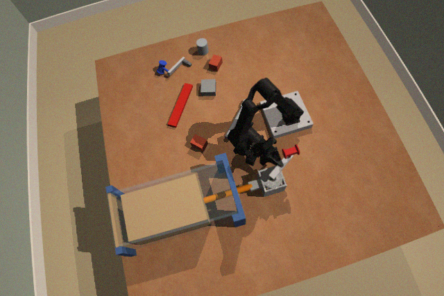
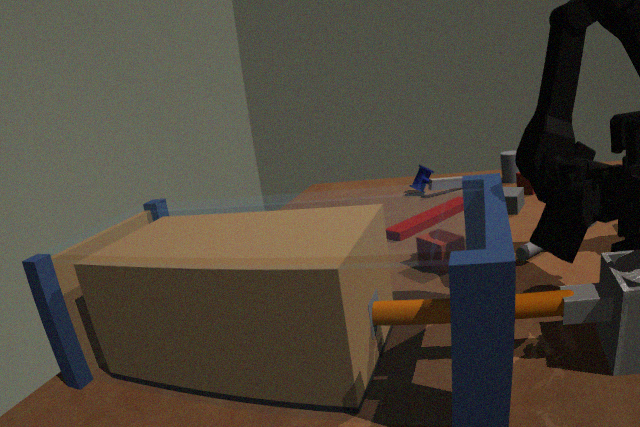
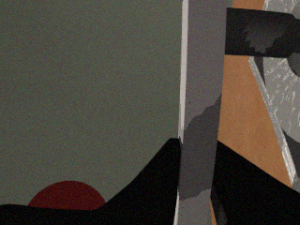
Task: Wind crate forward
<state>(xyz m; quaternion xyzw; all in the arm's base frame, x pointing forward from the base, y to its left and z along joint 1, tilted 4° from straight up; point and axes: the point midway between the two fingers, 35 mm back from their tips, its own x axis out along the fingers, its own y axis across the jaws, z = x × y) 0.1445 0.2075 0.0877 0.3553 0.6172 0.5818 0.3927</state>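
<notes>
Right now the winch handle is 10 mm to the right of my gripper tip, 10 mm behind it and 10 mm above it. The rest, counted from my gripper tip: red knob (40 mm behind, 40 mm above, 30 mm to the right); grey winch (100 mm below, 30 mm ahead, 10 mm to the left); blue frame (210 mm ahead, 20 mm to the left, 20 mm below).
</notes>
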